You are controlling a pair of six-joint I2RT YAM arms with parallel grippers.
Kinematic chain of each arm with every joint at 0, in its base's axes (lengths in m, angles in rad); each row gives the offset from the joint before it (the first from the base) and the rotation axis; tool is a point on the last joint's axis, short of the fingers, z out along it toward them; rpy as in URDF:
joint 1: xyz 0 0 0.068 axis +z
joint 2: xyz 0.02 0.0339 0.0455 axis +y
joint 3: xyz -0.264 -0.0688 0 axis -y
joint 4: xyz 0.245 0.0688 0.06 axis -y
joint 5: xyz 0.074 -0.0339 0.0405 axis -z
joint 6: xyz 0.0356 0 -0.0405 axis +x
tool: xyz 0 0 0 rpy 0 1.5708 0
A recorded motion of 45 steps. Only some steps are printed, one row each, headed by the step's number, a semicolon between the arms.
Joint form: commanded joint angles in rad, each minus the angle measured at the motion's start. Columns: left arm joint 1, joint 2, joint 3, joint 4, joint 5, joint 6; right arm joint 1, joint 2, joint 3, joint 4, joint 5, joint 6.
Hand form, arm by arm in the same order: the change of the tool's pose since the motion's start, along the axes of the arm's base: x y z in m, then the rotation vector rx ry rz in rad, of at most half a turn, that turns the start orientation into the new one. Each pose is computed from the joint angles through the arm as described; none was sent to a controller.
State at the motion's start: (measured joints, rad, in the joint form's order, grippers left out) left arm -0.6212 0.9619 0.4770 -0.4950 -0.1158 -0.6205; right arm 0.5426 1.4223 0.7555 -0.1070 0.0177 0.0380
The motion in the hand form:
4: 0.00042 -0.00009 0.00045 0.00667 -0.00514 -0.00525; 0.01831 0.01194 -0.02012 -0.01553 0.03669 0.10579
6: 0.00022 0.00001 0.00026 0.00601 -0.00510 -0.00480; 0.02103 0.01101 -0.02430 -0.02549 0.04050 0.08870
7: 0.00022 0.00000 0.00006 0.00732 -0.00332 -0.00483; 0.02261 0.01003 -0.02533 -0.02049 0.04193 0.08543
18: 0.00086 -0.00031 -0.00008 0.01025 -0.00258 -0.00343; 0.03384 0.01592 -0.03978 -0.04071 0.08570 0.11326
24: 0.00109 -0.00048 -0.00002 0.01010 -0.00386 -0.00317; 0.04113 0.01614 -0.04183 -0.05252 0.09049 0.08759
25: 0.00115 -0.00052 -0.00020 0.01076 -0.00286 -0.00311; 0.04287 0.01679 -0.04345 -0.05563 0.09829 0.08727
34: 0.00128 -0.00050 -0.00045 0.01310 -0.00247 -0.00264; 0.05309 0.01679 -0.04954 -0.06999 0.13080 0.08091
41: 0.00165 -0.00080 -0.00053 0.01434 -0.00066 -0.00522; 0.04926 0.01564 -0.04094 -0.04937 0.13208 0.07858
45: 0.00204 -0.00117 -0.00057 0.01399 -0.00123 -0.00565; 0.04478 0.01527 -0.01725 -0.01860 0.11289 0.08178
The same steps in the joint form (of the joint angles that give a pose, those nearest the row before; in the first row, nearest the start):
4: 0.0002 0.0011 0.0018 0.0006 -0.0040 0.0093; -0.0070 0.1340 0.0456 0.0471 -0.0830 -0.0766
6: 0.0000 0.0000 0.0006 0.0010 -0.0038 0.0084; -0.0125 0.1512 0.0463 0.0558 -0.0698 -0.0733
7: -0.0001 0.0012 0.0008 -0.0001 -0.0039 0.0084; -0.0184 0.1567 0.0466 0.0621 -0.0751 -0.0717
18: 0.0002 0.0063 0.0027 0.0007 -0.0062 0.0085; -0.0225 0.2434 0.0879 0.0579 -0.0985 -0.0938
24: 0.0000 0.0074 0.0031 0.0026 -0.0069 0.0085; -0.0309 0.2720 0.1139 0.0514 -0.0803 -0.0871
25: 0.0000 0.0085 0.0031 0.0025 -0.0069 0.0084; -0.0318 0.2834 0.1222 0.0461 -0.0812 -0.0870
34: 0.0002 0.0101 0.0031 0.0025 -0.0085 0.0092; -0.0470 0.3336 0.1649 0.0177 -0.0875 -0.0932
41: 0.0004 0.0137 0.0046 0.0026 -0.0069 0.0114; -0.0459 0.2993 0.1612 -0.0038 -0.0996 -0.0779
45: -0.0001 0.0164 0.0054 0.0052 -0.0070 0.0114; -0.0420 0.2310 0.1814 -0.0603 -0.1132 -0.0640

